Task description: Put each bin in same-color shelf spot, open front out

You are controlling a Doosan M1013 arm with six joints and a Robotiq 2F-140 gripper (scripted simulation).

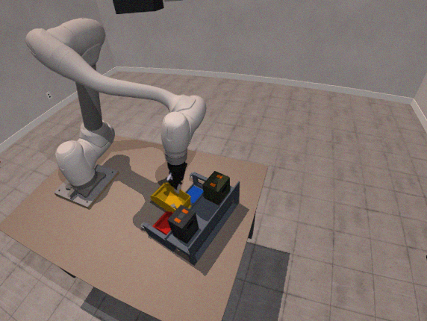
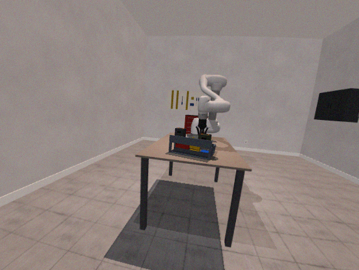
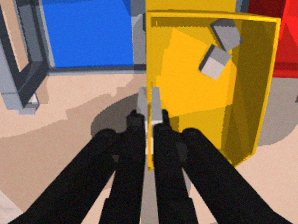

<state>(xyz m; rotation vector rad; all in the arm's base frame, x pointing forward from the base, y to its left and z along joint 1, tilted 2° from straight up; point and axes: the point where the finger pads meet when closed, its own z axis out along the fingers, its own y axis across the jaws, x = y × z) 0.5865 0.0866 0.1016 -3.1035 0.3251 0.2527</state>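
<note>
The yellow bin is 5 cm to the right of my hand, 4 cm below it and 2 cm behind it. The rest, counted from my hand: red bin (17 cm to the right, 7 cm below, 5 cm ahead); grey shelf (18 cm ahead, 8 cm to the right, 1 cm below).
</note>
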